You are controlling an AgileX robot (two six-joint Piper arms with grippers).
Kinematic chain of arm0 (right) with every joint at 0, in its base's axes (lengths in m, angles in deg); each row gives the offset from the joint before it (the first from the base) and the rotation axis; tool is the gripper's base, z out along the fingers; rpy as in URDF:
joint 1: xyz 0 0 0.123 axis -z
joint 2: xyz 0 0 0 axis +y
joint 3: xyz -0.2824 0 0.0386 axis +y
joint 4: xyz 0.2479 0 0.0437 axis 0.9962 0 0.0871
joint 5: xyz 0 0 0 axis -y
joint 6: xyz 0.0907 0 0.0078 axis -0.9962 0 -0.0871
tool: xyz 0 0 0 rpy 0 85 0
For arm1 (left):
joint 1: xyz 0 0 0.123 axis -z
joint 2: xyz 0 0 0 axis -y
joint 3: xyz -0.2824 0 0.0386 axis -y
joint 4: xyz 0.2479 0 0.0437 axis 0.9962 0 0.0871
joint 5: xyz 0 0 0 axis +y
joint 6: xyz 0.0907 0 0.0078 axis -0.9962 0 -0.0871
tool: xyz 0 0 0 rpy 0 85 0
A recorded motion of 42 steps. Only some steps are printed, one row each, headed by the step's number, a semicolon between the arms.
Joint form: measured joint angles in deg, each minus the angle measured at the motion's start. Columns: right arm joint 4, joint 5, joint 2, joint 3, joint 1, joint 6; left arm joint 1, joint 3, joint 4, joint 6, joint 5, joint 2.
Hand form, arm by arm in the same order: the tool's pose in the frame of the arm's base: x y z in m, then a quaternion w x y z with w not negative. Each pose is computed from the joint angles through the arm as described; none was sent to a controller.
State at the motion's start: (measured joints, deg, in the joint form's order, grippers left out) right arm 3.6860 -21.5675 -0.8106 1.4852 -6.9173 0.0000; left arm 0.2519 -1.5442 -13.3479 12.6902 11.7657 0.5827
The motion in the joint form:
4: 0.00 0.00 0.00 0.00 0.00 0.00; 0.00 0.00 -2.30 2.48 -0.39 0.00
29: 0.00 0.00 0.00 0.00 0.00 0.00; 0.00 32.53 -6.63 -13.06 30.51 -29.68
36: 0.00 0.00 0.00 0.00 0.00 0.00; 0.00 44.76 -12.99 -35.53 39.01 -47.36
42: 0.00 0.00 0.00 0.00 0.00 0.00; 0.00 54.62 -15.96 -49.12 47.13 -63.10
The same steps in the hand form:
4: 0.0517 0.0085 0.1713 0.59009 -0.03151 0.80426 0.06297; 0.0560 -0.0051 0.1872 0.63382 -0.17837 0.72691 -0.19510
29: 0.0517 0.0085 0.1713 0.59009 -0.03151 0.80426 0.06297; 0.0919 -0.0214 0.2967 0.45196 -0.05577 0.87541 -0.16209
36: 0.0517 0.0085 0.1713 0.59009 -0.03151 0.80426 0.06297; 0.1438 -0.0320 0.3216 0.37397 0.11046 0.90933 -0.14513
42: 0.0517 0.0085 0.1713 0.59009 -0.03151 0.80426 0.06297; 0.1970 -0.0391 0.3223 0.28686 0.22292 0.91788 -0.15975

